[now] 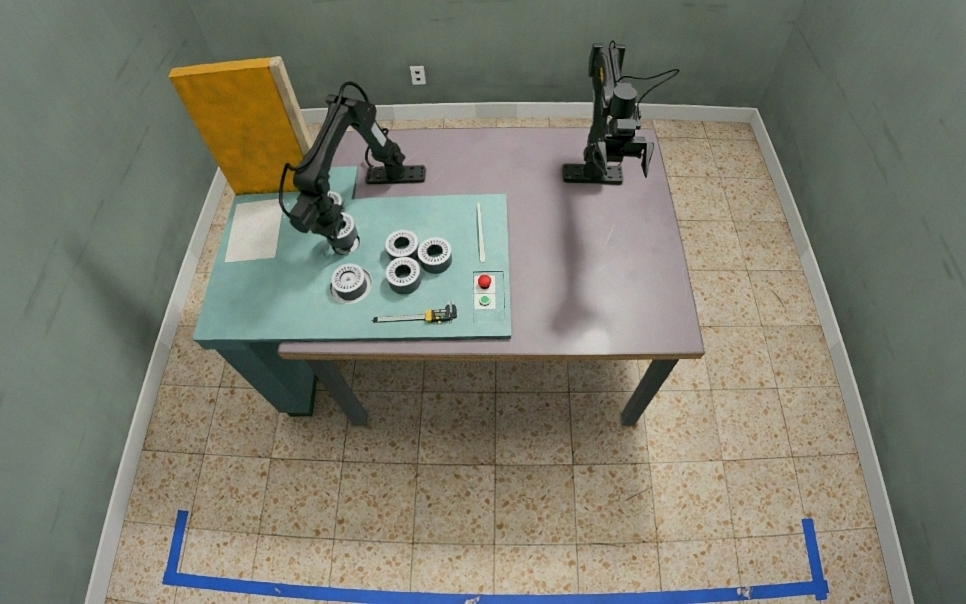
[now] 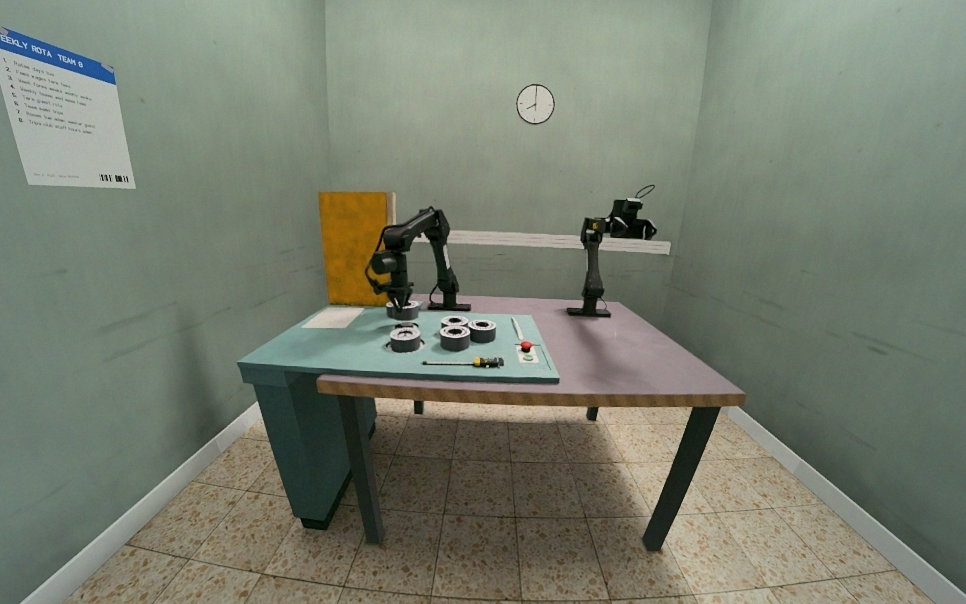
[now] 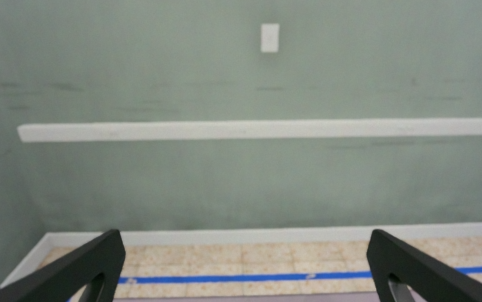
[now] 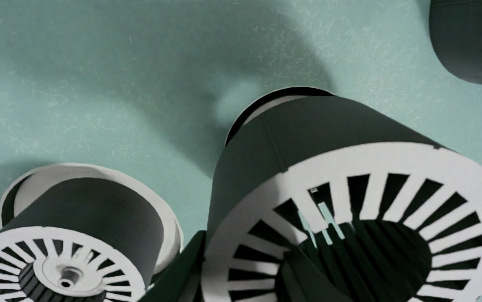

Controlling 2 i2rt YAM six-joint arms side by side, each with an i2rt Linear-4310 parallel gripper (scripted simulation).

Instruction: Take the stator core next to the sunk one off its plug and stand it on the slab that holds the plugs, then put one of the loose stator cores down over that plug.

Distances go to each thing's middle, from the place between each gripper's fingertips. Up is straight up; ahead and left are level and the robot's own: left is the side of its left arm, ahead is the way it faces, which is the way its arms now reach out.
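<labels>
My right hand (image 2: 401, 311) is 4 cm past the plug (image 4: 270, 100), 1 cm to the right of it and 9 cm above it, and going by their middles, the plug is the nearest to that hand of the things named here. Counting from my right hand again, there's the orange panel (image 1: 246, 111), which is 27 cm behind, 26 cm to the right and 17 cm above, and the pale sheet (image 1: 254, 235), which is 9 cm behind, 31 cm to the right and 8 cm below.
As for my left hand (image 1: 626, 174), the plug is 9 cm behind it, 78 cm to the right of it and 41 cm below it. From that same left hand the orange panel is 32 cm behind, 104 cm to the right and 15 cm below, while the pale sheet is 14 cm behind, 110 cm to the right and 40 cm below. Going by their middles, the sheet is the farthest from my left hand of the things named here.
</labels>
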